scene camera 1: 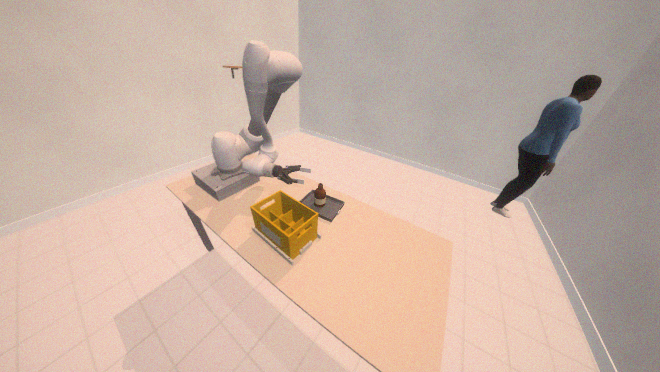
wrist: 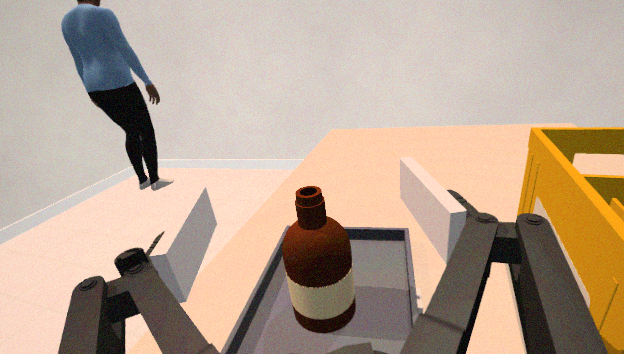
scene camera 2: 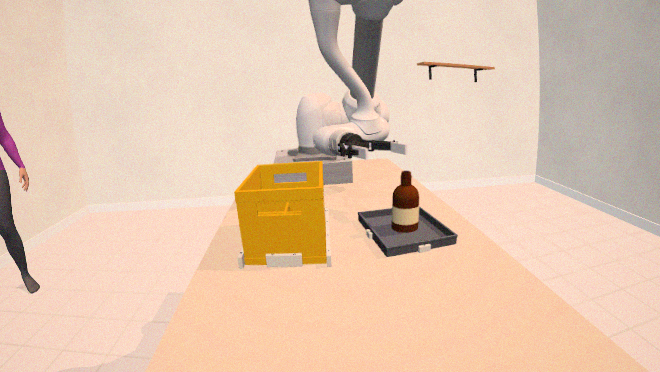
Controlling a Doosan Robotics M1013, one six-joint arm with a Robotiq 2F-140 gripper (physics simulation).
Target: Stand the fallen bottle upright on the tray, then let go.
Labels:
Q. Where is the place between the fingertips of my gripper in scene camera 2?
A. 387, 151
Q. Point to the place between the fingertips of my gripper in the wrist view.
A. At 305, 191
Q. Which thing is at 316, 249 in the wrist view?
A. A brown bottle.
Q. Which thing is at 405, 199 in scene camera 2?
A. A brown bottle.

